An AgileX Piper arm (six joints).
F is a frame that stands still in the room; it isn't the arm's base.
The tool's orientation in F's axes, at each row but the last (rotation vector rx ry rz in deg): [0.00 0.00 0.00]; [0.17 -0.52 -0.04]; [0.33 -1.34 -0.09]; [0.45 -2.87 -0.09]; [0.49 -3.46 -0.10]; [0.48 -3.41 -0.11]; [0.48 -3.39 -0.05]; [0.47 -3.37 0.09]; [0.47 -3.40 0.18]
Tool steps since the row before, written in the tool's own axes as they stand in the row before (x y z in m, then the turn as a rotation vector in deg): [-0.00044 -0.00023 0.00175 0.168 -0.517 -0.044]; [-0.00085 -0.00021 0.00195 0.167 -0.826 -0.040]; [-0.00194 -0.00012 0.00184 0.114 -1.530 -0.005]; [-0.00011 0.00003 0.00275 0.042 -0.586 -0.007]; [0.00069 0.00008 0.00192 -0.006 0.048 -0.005]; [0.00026 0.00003 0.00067 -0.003 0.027 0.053]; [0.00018 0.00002 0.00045 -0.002 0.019 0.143]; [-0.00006 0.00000 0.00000 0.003 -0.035 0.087]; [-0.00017 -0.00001 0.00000 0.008 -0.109 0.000]
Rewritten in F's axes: [-0.00044 -0.00023 0.00175 0.168 -0.517 -0.044]; [-0.00087 -0.00022 0.00194 0.167 -0.826 -0.041]; [-0.00198 -0.00013 0.00179 0.112 -1.530 -0.011]; [-0.00025 0.00001 0.00274 0.041 -0.586 -0.010]; [0.00057 0.00006 0.00196 -0.006 0.048 -0.005]; [0.00022 0.00002 0.00068 -0.006 0.027 0.053]; [0.00015 0.00002 0.00046 -0.010 0.018 0.143]; [-0.00006 0.00000 0.00000 -0.002 -0.036 0.087]; [-0.00017 -0.00001 -0.00001 0.008 -0.109 0.000]
